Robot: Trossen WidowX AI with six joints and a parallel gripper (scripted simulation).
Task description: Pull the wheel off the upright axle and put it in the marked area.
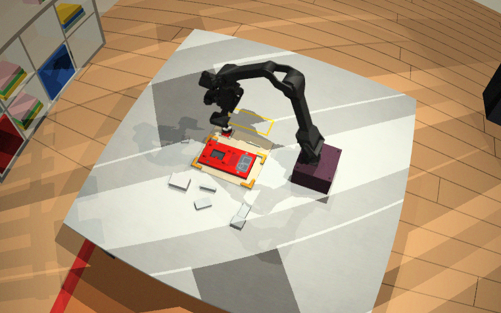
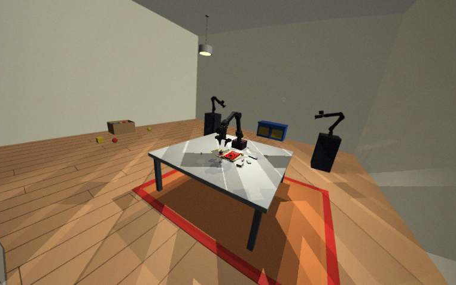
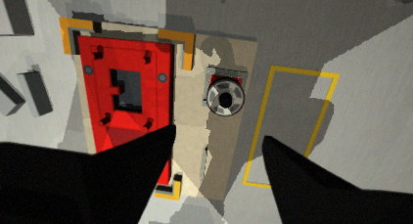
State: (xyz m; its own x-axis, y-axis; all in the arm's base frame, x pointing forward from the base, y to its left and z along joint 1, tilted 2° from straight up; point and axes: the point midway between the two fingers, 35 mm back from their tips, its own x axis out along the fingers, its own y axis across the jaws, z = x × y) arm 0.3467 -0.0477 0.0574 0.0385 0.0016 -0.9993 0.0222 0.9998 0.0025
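My gripper tip is 7 cm above the wheel, 1 cm to the left of it and 1 cm short of it. From my gripper tip the other things lie so: dark axle (8 cm below, 1 cm to the right, 1 cm ahead).
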